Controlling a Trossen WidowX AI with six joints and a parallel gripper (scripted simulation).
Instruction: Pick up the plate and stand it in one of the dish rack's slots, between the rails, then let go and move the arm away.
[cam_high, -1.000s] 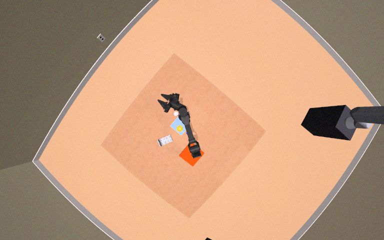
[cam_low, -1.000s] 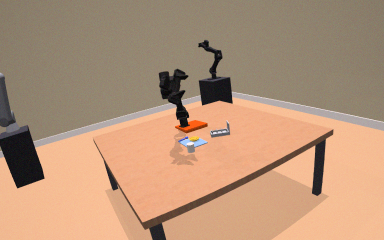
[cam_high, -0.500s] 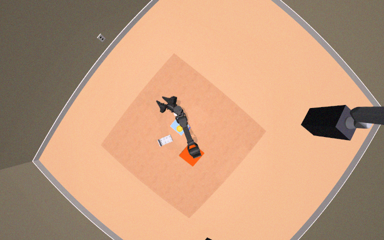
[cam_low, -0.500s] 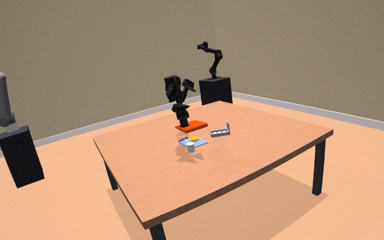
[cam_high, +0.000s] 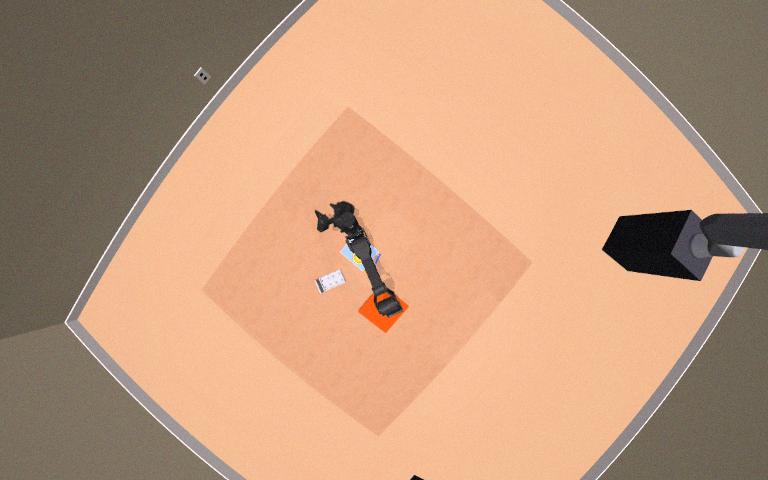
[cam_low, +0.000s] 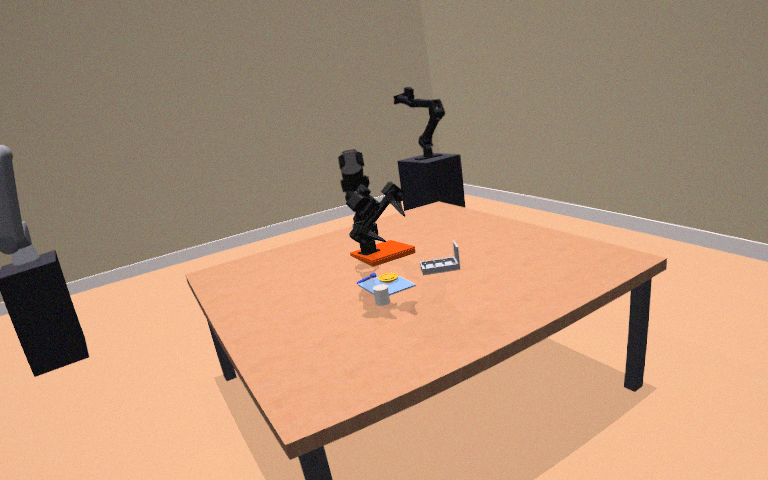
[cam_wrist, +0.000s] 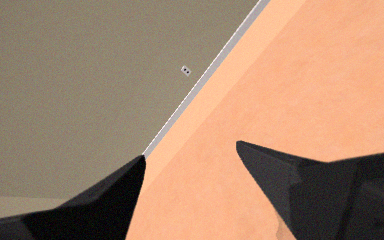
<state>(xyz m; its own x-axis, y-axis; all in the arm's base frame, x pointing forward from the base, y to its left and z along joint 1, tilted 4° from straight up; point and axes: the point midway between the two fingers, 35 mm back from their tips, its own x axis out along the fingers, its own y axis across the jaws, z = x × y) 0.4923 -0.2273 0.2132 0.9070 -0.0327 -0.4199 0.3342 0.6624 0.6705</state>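
The yellow plate is 240 mm behind my gripper tip, 120 mm to the left of it and 240 mm below it. Round my gripper tip: grey dish rack (180 mm behind, 290 mm to the left, 230 mm below); then white cup (130 mm behind, 10 mm to the left, 230 mm below); then light blue mat (220 mm behind, 90 mm to the left, 250 mm below).
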